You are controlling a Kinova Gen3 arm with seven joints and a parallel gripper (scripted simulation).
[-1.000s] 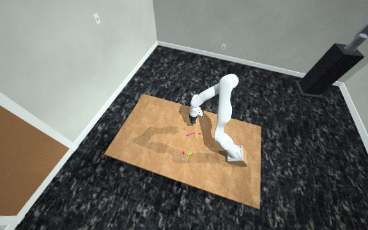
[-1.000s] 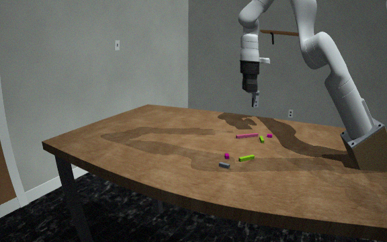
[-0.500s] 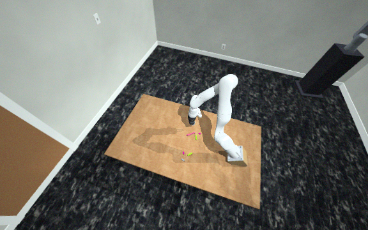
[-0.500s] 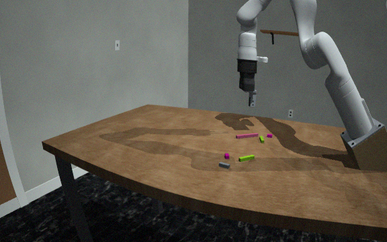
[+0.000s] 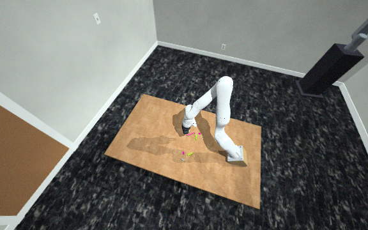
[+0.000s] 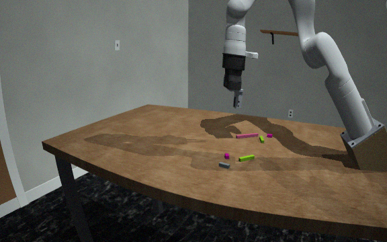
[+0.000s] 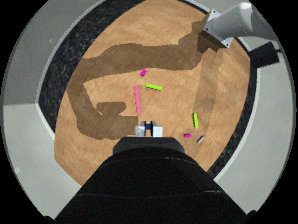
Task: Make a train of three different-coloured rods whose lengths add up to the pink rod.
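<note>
Now: the grey rod 210 mm to the left of my hand, 130 mm below it and 10 mm ahead of it. From my hand the other things lie so: blue rod (10 mm below); then pink rod (130 mm below, 50 mm to the right, 40 mm behind).
</note>
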